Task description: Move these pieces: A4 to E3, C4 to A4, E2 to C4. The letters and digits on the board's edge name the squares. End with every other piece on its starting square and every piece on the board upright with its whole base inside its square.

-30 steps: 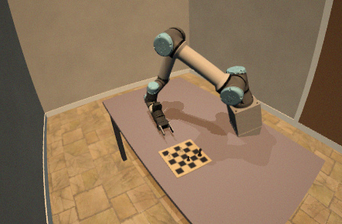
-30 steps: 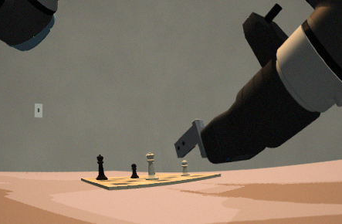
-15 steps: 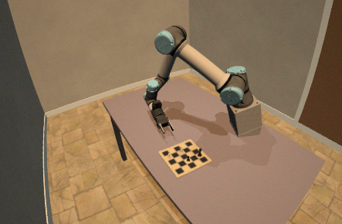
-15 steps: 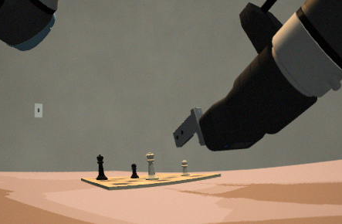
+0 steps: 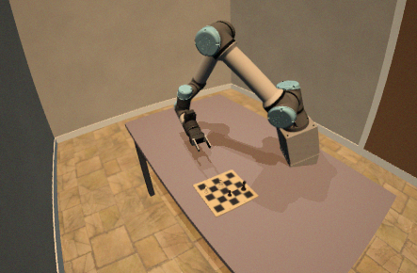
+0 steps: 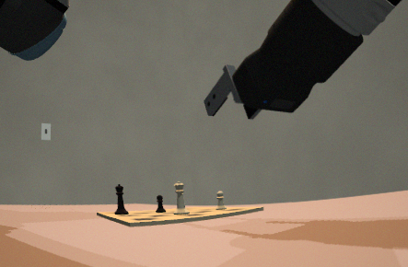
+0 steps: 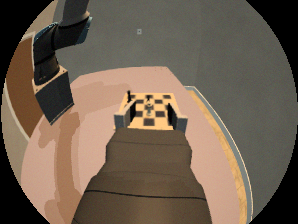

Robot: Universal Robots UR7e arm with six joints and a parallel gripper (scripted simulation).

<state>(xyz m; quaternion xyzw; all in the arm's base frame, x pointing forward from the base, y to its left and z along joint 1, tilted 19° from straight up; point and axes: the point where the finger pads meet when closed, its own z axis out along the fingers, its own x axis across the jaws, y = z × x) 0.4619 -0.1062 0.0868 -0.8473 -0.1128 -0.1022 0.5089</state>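
My gripper is now 6 cm short of the white pawn, 16 cm to the right of it and 12 cm above it. Also, from my hand: chessboard: 2 cm behind, 19 cm to the left, 14 cm below; black pawn: 3 cm behind, 22 cm to the left, 12 cm below; tall white piece: 2 cm behind, 15 cm to the left, 11 cm below.
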